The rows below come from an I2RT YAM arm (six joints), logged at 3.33 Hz.
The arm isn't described. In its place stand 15 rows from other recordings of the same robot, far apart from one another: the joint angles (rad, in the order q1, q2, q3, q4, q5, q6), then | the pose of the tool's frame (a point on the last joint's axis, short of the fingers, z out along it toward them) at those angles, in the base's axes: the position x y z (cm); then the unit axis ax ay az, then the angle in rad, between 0 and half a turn.
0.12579, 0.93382, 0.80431, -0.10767, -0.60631, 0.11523 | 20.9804 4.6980 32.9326 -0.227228 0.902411 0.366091 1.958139
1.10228, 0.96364, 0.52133, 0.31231, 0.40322, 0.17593 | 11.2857 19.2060 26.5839 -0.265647 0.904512 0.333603 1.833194
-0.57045, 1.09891, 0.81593, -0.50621, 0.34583, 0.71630 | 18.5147 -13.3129 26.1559 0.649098 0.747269 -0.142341 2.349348
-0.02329, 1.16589, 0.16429, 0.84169, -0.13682, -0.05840 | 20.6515 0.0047 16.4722 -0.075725 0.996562 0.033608 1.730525
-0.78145, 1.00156, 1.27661, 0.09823, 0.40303, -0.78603 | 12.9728 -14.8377 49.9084 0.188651 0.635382 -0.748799 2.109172
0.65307, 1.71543, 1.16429, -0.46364, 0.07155, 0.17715 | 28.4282 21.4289 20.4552 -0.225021 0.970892 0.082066 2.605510
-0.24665, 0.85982, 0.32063, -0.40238, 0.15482, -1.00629 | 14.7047 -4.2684 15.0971 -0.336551 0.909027 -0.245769 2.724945
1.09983, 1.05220, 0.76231, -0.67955, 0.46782, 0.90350 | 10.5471 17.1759 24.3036 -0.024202 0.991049 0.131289 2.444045
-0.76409, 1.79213, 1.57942, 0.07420, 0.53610, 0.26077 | 30.0558 -31.3200 36.3544 0.615067 0.664140 -0.424983 1.944732
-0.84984, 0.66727, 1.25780, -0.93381, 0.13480, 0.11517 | 5.2927 -6.7477 42.6351 0.482108 0.822776 -0.301018 2.056010
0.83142, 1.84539, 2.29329, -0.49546, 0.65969, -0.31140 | 27.7867 27.2317 52.2939 -0.252253 0.964248 -0.081200 1.615264
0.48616, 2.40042, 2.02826, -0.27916, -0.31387, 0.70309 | 48.1643 26.6964 19.3157 0.028038 0.925736 0.377128 2.564469
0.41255, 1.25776, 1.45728, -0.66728, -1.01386, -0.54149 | 21.6721 12.7840 43.0190 -0.648851 0.622369 0.437777 2.131670
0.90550, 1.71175, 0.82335, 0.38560, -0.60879, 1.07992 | 19.9167 28.6818 17.2855 -0.080540 0.832384 0.548315 3.043026
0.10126, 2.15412, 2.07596, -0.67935, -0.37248, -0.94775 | 48.8372 6.2645 30.0902 -0.569143 0.822223 -0.005062 2.265346
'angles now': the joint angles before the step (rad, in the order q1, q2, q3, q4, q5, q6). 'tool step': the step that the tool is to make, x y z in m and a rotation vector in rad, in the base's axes. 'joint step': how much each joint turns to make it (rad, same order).
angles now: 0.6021, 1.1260, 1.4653, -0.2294, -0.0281, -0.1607
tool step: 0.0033, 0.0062, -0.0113, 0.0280, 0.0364, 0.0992
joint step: -0.0005, 0.0002, -0.0474, 0.0375, -0.0946, 0.0540
